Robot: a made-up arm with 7 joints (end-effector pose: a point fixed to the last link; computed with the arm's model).
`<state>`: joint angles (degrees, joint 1 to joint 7).
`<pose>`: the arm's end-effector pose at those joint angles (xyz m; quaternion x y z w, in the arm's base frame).
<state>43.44 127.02 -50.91 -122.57 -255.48 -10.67 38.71</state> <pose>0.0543 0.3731 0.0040 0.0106 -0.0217 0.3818 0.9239</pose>
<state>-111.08 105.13 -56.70 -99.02 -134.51 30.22 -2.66</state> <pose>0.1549 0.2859 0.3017 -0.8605 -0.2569 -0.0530 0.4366</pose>
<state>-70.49 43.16 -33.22 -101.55 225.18 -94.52 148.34</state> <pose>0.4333 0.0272 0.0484 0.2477 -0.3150 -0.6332 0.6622</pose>
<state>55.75 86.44 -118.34 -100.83 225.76 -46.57 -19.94</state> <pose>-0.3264 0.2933 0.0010 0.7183 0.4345 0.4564 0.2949</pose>
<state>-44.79 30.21 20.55 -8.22 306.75 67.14 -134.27</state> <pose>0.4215 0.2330 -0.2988 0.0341 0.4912 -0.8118 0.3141</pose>
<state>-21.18 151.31 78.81 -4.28 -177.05 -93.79 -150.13</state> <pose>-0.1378 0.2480 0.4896 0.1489 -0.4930 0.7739 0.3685</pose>
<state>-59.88 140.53 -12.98 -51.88 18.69 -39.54 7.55</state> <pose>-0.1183 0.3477 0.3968 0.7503 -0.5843 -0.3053 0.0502</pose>
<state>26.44 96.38 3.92 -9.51 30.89 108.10 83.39</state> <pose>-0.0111 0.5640 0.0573 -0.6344 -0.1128 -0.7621 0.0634</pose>
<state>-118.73 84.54 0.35 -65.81 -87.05 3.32 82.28</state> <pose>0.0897 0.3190 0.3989 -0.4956 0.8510 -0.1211 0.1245</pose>
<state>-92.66 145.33 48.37 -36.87 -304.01 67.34 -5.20</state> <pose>-0.3959 0.3400 0.1956 0.0845 -0.9263 0.3498 0.1113</pose>
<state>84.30 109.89 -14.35 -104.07 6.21 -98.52 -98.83</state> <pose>-0.0327 0.4230 -0.0702 0.0684 -0.7133 -0.6958 0.0490</pose>
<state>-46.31 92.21 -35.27 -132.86 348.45 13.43 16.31</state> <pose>0.2401 0.2419 0.0626 0.3221 -0.6688 -0.6279 0.2340</pose>
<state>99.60 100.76 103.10 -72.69 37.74 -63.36 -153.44</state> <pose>0.1230 0.4516 0.1910 -0.8127 -0.1741 0.3234 0.4523</pose>
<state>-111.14 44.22 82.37 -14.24 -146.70 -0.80 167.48</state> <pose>0.4510 0.2104 0.2722 -0.4764 -0.7269 0.4512 0.2024</pose>
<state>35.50 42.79 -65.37 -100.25 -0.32 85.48 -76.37</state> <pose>-0.1772 0.1090 -0.3881 -0.1601 0.3113 -0.8822 0.3150</pose>
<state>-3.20 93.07 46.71 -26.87 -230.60 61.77 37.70</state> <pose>0.0751 0.5484 0.1079 -0.5559 -0.4973 0.5569 0.3656</pose>
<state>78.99 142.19 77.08 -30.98 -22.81 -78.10 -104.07</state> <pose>0.3845 0.3652 0.1850 -0.4141 -0.0162 0.7011 0.5803</pose>
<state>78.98 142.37 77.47 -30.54 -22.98 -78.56 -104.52</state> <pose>0.3850 0.3646 0.1860 -0.4148 -0.0167 0.6977 0.5839</pose>
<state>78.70 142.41 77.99 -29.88 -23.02 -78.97 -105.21</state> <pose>0.3839 0.3646 0.1894 -0.4201 -0.0205 0.6918 0.5869</pose>
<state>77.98 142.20 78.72 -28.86 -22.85 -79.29 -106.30</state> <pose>0.3799 0.3660 0.1963 -0.4327 -0.0300 0.6821 0.5887</pose>
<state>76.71 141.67 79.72 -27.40 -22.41 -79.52 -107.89</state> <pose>0.3720 0.3691 0.2076 -0.4542 -0.0465 0.6670 0.5888</pose>
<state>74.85 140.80 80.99 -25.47 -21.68 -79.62 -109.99</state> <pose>0.3595 0.3741 0.2227 -0.4845 -0.0709 0.6459 0.5857</pose>
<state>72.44 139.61 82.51 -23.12 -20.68 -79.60 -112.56</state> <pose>0.3420 0.3809 0.2404 -0.5219 -0.1026 0.6184 0.5785</pose>
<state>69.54 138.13 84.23 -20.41 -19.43 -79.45 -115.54</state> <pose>0.3195 0.3894 0.2590 -0.5643 -0.1410 0.5844 0.5658</pose>
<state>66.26 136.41 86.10 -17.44 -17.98 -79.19 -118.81</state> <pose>0.2926 0.3994 0.2763 -0.6087 -0.1843 0.5448 0.5465</pose>
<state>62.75 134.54 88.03 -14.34 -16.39 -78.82 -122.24</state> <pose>0.2627 0.4103 0.2906 -0.6519 -0.2302 0.5013 0.5203</pose>
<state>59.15 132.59 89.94 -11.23 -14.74 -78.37 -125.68</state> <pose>0.2315 0.4217 0.3005 -0.6913 -0.2762 0.4562 0.4876</pose>
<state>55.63 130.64 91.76 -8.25 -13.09 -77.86 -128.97</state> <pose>0.2008 0.4331 0.3057 -0.7251 -0.3195 0.4120 0.4499</pose>
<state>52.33 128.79 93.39 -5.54 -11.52 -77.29 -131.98</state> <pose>0.1727 0.4436 0.3065 -0.7523 -0.3582 0.3713 0.4097</pose>
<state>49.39 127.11 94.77 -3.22 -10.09 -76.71 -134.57</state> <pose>0.1484 0.4530 0.3042 -0.7730 -0.3904 0.3360 0.3704</pose>
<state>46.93 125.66 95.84 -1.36 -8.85 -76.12 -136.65</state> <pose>0.1288 0.4608 0.3000 -0.7878 -0.4156 0.3077 0.3345</pose>
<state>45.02 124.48 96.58 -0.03 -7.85 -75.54 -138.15</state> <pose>0.1141 0.4669 0.2954 -0.7979 -0.4338 0.2870 0.3047</pose>
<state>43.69 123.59 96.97 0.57 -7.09 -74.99 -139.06</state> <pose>0.1043 0.4710 0.2918 -0.8042 -0.4449 0.2731 0.2841</pose>
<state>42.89 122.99 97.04 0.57 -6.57 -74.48 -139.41</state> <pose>0.0988 0.4735 0.2898 -0.8080 -0.4500 0.2654 0.2723</pose>
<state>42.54 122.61 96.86 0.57 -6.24 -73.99 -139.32</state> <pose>0.0958 0.4751 0.2881 -0.8100 -0.4519 0.2644 0.2640</pose>
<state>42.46 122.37 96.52 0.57 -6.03 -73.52 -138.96</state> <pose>0.0942 0.4762 0.2868 -0.8110 -0.4519 0.2675 0.2580</pose>
